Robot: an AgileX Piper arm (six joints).
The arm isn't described. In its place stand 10 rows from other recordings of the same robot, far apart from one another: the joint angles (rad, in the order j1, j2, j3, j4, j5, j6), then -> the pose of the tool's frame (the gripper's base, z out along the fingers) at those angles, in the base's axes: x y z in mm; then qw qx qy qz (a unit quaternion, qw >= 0).
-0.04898 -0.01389 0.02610 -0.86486 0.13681 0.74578 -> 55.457, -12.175, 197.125, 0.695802, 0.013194, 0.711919, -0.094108
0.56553 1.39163 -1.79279 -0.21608 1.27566 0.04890 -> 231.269, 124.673, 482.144, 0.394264, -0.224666, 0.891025, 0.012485
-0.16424 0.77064 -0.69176 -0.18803 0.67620 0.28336 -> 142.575, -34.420, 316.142, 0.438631, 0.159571, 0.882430, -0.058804
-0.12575 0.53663 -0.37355 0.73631 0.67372 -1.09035 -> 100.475, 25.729, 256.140, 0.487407, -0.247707, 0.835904, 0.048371
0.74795 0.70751 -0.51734 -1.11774 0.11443 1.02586 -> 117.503, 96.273, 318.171, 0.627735, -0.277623, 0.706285, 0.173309
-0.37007 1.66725 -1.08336 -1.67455 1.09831 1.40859 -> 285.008, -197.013, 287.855, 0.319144, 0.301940, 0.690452, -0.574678
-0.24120 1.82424 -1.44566 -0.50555 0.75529 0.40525 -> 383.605, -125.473, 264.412, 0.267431, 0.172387, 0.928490, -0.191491
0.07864 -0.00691 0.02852 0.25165 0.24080 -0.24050 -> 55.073, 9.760, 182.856, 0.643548, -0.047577, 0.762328, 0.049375
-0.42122 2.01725 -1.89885 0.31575 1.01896 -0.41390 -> 423.666, -163.449, 300.087, 0.293417, 0.048678, 0.954119, 0.034567
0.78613 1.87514 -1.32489 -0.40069 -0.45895 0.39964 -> 303.451, 326.149, 285.287, 0.608961, -0.318469, 0.645231, 0.333798
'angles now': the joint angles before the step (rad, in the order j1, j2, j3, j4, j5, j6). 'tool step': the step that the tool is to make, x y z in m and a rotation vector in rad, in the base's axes. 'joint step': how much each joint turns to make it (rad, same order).
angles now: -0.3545, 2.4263, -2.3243, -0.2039, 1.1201, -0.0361
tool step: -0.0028, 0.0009, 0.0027, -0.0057, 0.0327, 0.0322
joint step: 0.0000, -0.0063, -0.0016, 0.0010, 0.0294, -0.0427
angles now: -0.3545, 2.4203, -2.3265, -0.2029, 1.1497, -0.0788
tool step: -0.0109, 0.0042, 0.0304, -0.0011, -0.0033, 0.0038
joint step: 0.0000, -0.0621, -0.0011, 0.0066, 0.0579, -0.0168
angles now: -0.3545, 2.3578, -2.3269, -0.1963, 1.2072, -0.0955
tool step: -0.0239, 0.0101, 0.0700, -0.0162, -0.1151, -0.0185
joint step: -0.0001, -0.1440, 0.0022, 0.0165, 0.0318, 0.0168
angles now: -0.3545, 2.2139, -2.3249, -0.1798, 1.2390, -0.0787
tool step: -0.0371, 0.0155, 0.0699, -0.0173, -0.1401, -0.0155
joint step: 0.0001, -0.1756, 0.0421, 0.0189, 0.0002, 0.0252
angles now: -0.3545, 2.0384, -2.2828, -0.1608, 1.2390, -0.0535
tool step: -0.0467, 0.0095, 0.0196, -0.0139, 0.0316, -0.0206
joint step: -0.0129, -0.1911, 0.2164, -0.0253, -0.0007, -0.0001
